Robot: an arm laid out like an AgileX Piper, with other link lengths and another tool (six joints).
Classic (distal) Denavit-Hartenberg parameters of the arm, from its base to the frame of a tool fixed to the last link. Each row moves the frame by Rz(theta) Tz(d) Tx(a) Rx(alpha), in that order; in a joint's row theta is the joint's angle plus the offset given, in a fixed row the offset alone. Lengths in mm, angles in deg.
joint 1: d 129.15, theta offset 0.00, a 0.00, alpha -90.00
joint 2: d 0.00, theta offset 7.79, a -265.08, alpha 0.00
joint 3: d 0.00, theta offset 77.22, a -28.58, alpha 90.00
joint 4: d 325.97, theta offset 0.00, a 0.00, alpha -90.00
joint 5: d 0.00, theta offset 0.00, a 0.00, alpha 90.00
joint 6: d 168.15, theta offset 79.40, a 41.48, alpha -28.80
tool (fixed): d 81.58, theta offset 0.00, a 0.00, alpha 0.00
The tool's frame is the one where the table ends.
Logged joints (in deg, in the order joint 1, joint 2, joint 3, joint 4, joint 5, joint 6), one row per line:
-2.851 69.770 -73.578 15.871 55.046 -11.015
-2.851 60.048 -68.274 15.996 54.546 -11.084
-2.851 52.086 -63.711 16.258 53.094 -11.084
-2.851 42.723 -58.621 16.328 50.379 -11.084
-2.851 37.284 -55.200 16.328 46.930 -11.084
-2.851 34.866 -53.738 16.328 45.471 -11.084
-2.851 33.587 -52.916 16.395 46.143 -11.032
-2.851 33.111 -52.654 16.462 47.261 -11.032
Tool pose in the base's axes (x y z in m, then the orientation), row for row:
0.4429 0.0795 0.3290 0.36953 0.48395 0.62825 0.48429
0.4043 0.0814 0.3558 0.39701 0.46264 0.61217 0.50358
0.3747 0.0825 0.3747 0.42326 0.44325 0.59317 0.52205
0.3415 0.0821 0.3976 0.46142 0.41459 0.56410 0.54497
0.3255 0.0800 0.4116 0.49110 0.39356 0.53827 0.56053
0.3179 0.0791 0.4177 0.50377 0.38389 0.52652 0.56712
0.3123 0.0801 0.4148 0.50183 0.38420 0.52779 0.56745
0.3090 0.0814 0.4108 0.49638 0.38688 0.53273 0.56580
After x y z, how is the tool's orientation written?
As a quaternion, w x y z.
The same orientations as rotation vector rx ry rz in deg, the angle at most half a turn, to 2 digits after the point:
71.16 92.37 71.21
67.15 88.85 73.09
63.56 85.06 74.86
58.43 79.51 76.81
54.75 74.88 77.97
53.11 72.84 78.45
53.19 73.07 78.57
53.69 73.93 78.52

